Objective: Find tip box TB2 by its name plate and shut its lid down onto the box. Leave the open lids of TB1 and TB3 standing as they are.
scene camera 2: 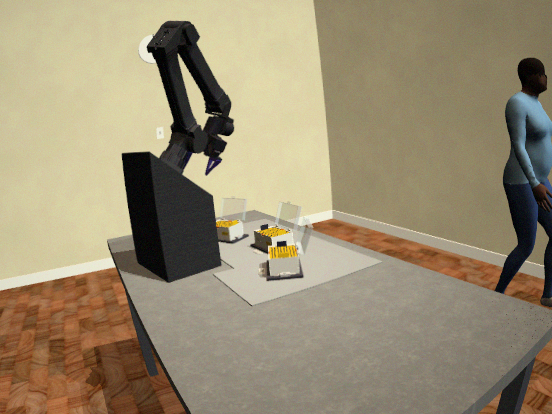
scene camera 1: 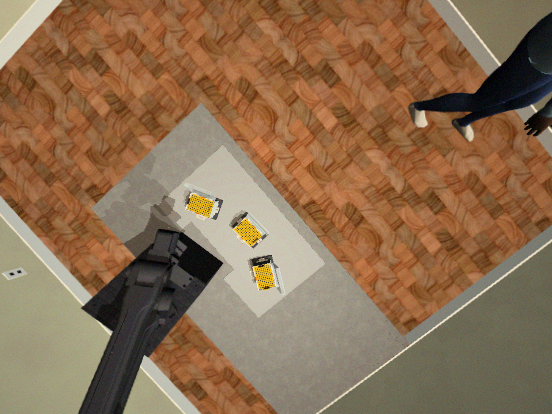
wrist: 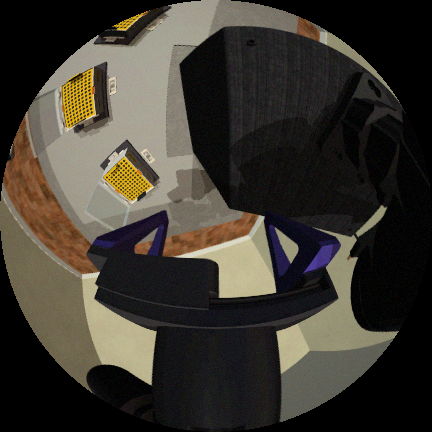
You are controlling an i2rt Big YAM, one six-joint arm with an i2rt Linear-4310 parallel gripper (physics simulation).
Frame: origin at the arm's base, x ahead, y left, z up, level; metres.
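Seen in the pictures: gripper, fingertip midpoint: (scene camera 2: 194, 172) (wrist: 215, 215); arm's base at its link origin: (scene camera 2: 166, 170) (scene camera 1: 157, 308) (wrist: 364, 130).
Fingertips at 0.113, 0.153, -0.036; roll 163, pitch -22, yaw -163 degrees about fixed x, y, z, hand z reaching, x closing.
Observation:
Offsets run from my fingertips to a thing's top centre, as dx, dy, dz. "spot": to the spot under its first point. Level surfaces: height alone.
Box TB2 {+0.111, +0.112, -0.215} (scene camera 1: 201, 205) (scene camera 2: 230, 231) (wrist: 128, 178) is white with a yellow tip rack, nearest the table's far short edge; its name plate {spot: +0.058, +0.071, -0.288} (wrist: 147, 155) lies beside it. Its clear lid {spot: +0.171, +0.154, -0.186} (scene camera 2: 234, 208) (wrist: 107, 206) stands open. TB3 {+0.234, -0.115, -0.215} (scene camera 1: 248, 232) (scene camera 2: 272, 240) (wrist: 79, 99) is the middle box, its clear lid (scene camera 2: 289, 214) (wrist: 46, 120) open. TB1 (scene camera 1: 264, 276) (scene camera 2: 283, 262) (wrist: 131, 22) is the third box; its lid {+0.247, -0.357, -0.136} (scene camera 1: 279, 280) (scene camera 2: 304, 235) stands open. My gripper (scene camera 2: 196, 171) (wrist: 215, 215) is open and empty, high beside the pedestal, away from the boxes; the arm hides it in scene camera 1.
The black pedestal (scene camera 2: 175, 225) (wrist: 205, 100) stands on the grey table {dz -0.293} (scene camera 1: 320, 340) (scene camera 2: 340, 340), close to the boxes. A pale mat {dz -0.290} (scene camera 1: 295, 250) (scene camera 2: 330, 267) lies under the boxes. A person (scene camera 1: 505, 85) (scene camera 2: 532, 135) stands on the wooden floor past the table.

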